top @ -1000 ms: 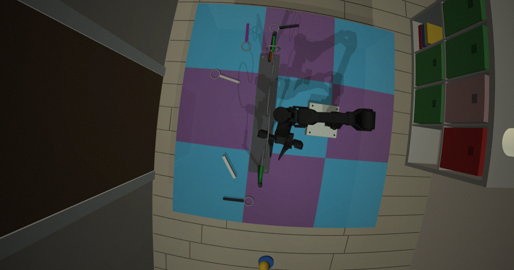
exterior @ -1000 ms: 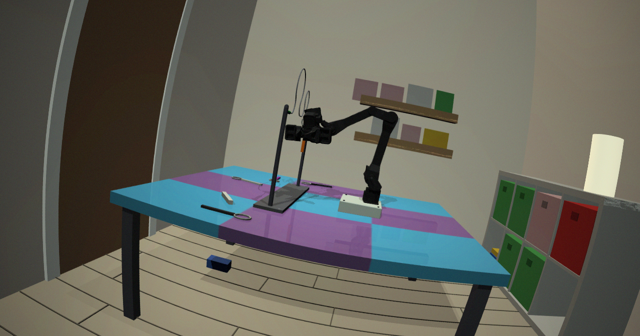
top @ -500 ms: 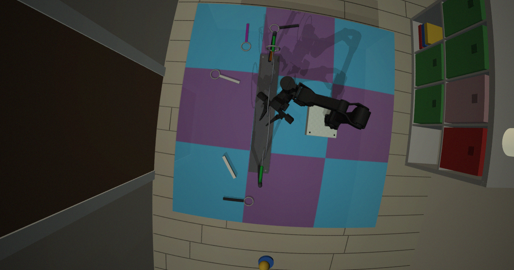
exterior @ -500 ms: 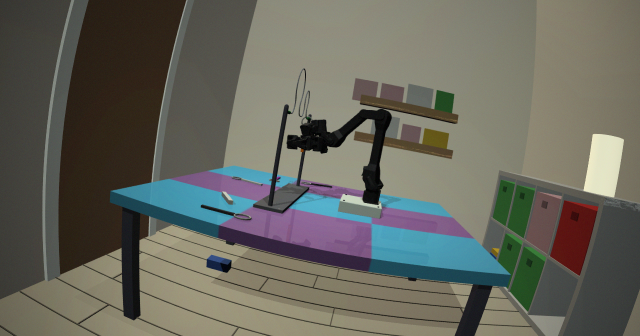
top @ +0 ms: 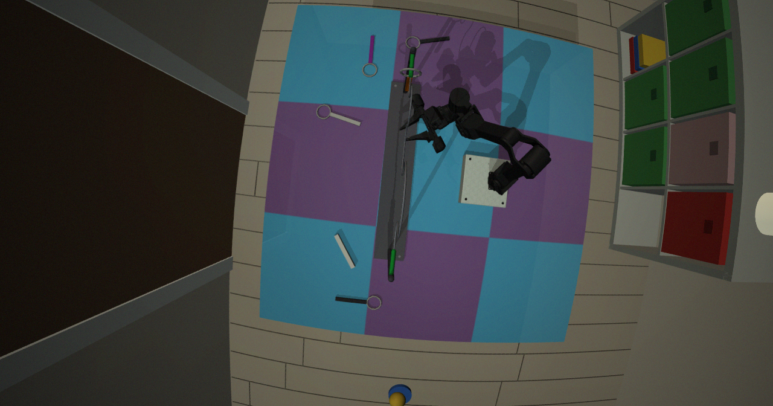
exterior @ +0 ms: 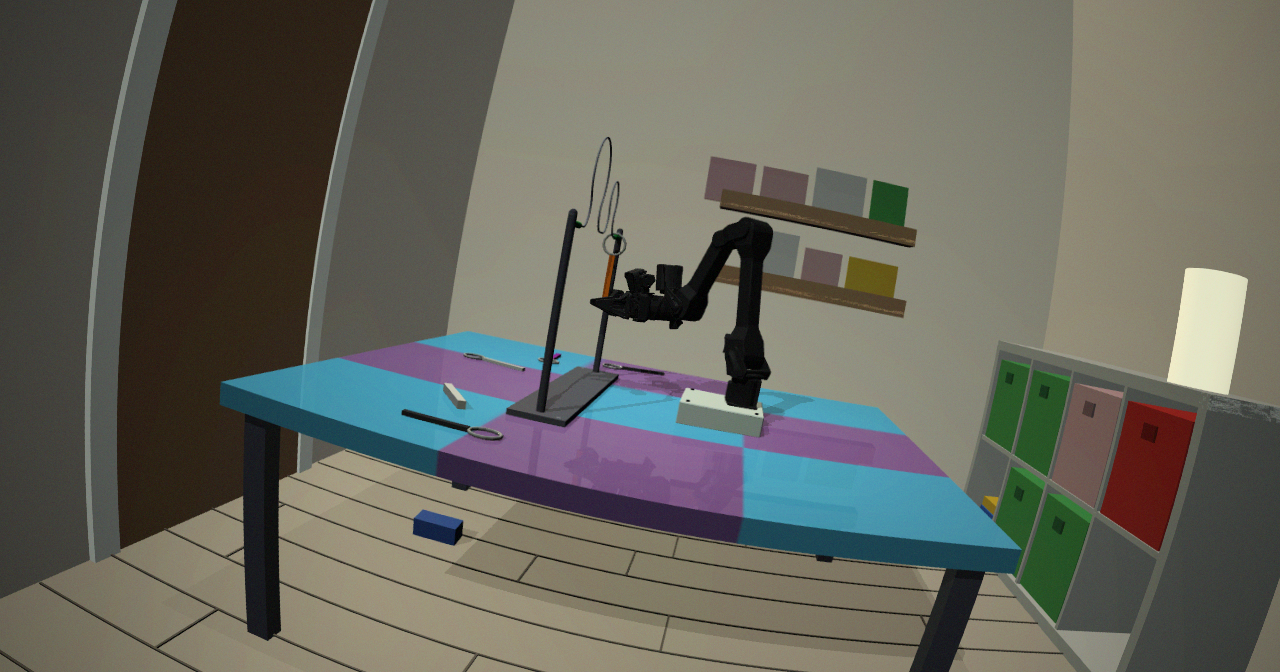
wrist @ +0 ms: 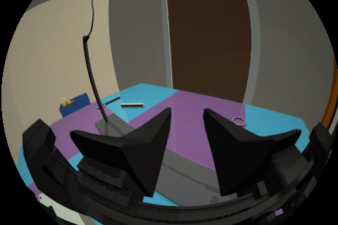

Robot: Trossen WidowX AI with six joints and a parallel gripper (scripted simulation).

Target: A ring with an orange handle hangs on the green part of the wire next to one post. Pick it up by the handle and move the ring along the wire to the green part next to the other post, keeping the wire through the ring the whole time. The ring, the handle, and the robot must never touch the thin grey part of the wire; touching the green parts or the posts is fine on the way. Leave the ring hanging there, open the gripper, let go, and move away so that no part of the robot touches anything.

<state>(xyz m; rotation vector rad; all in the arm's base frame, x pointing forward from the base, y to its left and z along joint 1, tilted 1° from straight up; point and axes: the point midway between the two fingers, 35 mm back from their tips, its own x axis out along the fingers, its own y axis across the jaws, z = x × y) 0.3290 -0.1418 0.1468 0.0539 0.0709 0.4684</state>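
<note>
Now: the orange-handled ring 15 cm to the right of my gripper tip, 9 cm above it and 1 cm behind it. From my gripper tip the other things lie so: white bar (40 cm to the left, 19 cm below, 19 cm ahead).
</note>
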